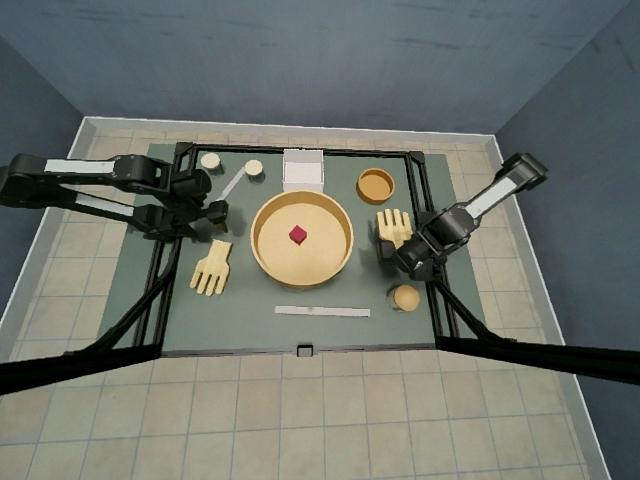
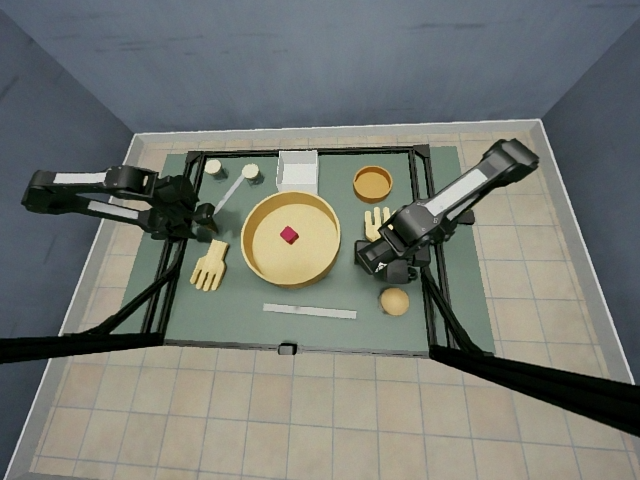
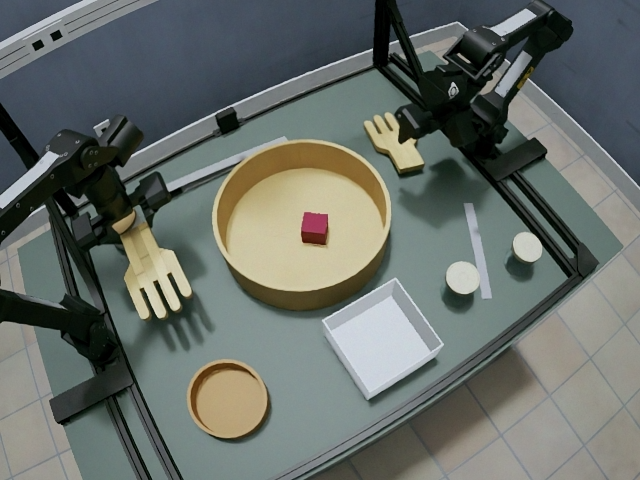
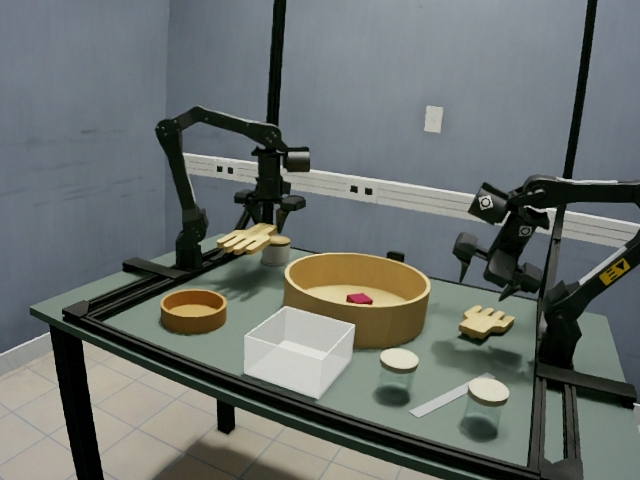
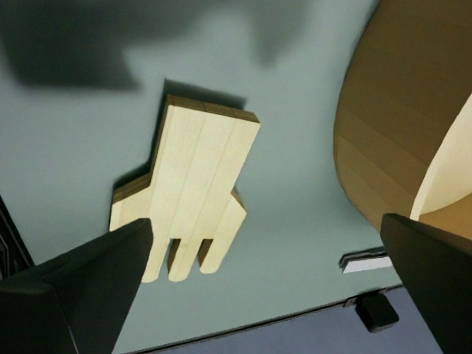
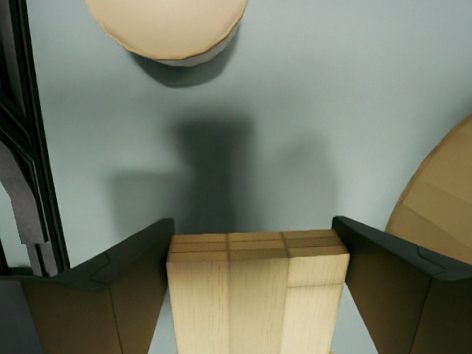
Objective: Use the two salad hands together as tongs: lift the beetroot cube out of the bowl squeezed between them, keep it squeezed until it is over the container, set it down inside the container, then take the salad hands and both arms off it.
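Where they show: left gripper, between the fingertips: [image 1: 213, 235] [image 2: 206, 235] [image 4: 479, 291] [image 5: 266, 226]; right gripper, between the fingertips: [image 3: 137, 234] [image 4: 269, 231] [image 6: 253, 229]; left arm's base, origin of its link: [image 3: 479, 147] [image 4: 554, 358]; right arm's base, origin of its link: [image 3: 102, 348] [image 4: 188, 266].
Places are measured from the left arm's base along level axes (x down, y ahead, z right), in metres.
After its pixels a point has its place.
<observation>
The beetroot cube [image 1: 297, 235] @(y 0.432, x -0.032, z 0.013 m) [image 3: 314, 227] @(y 0.439, x -0.032, z -0.004 m) lies inside the large round bowl [image 3: 299, 298] @(y 0.534, x -0.041, z -0.116 m) [image 4: 387, 333] @(y 0.335, x -0.014, z -0.094 m). One salad hand [image 3: 155, 268] @(y 0.730, x -0.112, z 0.028 m) [image 4: 250, 238] @(y 0.729, x -0.110, z 0.013 m) [image 6: 257, 305] @(y 0.740, x -0.120, z 0.101 m) is held by its handle end in my right gripper [image 4: 268, 225] @(y 0.740, x -0.101, z 0.120 m) [image 6: 253, 229] @(y 0.740, x -0.101, z 0.120 m), raised above the table, its fingers pointing away from the gripper. The other salad hand [image 1: 212, 266] @(y 0.158, x -0.004, z 0.112 m) [image 3: 395, 147] @(y 0.179, x -0.005, z 0.093 m) [image 5: 192, 175] @(y 0.167, x -0.007, z 0.073 m) lies flat on the table on the bowl's other side. My left gripper [image 4: 481, 290] @(y 0.181, x -0.095, z 0.038 m) [image 5: 266, 226] @(y 0.181, x -0.095, z 0.038 m) is open and empty above that hand. The white square container [image 3: 385, 351] @(y 0.448, x 0.017, z -0.263 m) [image 4: 281, 361] @(y 0.450, x -0.030, z -0.321 m) stands beside the bowl, empty.
A small round brown dish [image 3: 227, 400] @(y 0.733, x 0.013, z -0.201 m) [image 4: 193, 322] @(y 0.686, x -0.008, z -0.260 m) stands near the container. Two lidded jars [image 4: 395, 372] @(y 0.269, x -0.042, z -0.272 m) [image 4: 485, 408] @(y 0.117, x -0.035, z -0.294 m) stand beside a pale strip [image 3: 478, 253] @(y 0.178, x 0.017, z -0.201 m). A third jar [image 1: 404, 298] @(y 0.765, x -0.049, z 0.226 m) is near my right arm. Another pale strip [image 1: 323, 311] @(y 0.516, x -0.002, z 0.258 m) lies by the table edge.
</observation>
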